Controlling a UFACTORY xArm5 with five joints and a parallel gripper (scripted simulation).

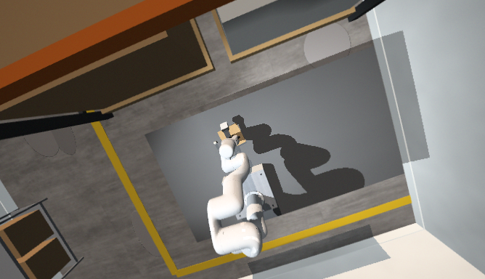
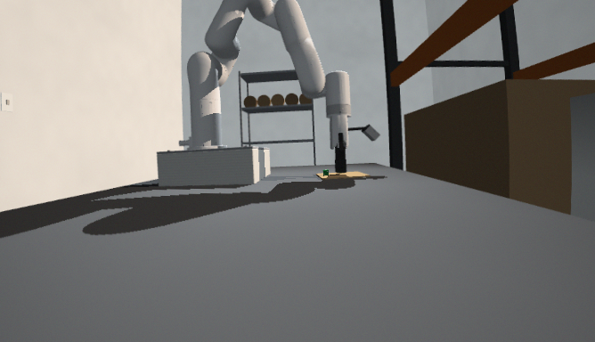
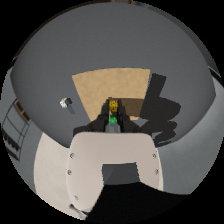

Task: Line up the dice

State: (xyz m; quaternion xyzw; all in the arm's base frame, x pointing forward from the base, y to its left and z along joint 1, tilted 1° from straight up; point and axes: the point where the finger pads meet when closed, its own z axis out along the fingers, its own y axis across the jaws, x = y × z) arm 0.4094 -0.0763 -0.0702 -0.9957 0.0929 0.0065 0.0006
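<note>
Now: hand 10 mm above the yellow die. Round my hand: green die: 50 mm behind, 10 mm to the left, 20 mm below; white die: 30 mm ahead, 110 mm to the left, 20 mm below; tan mat: 30 mm below.
</note>
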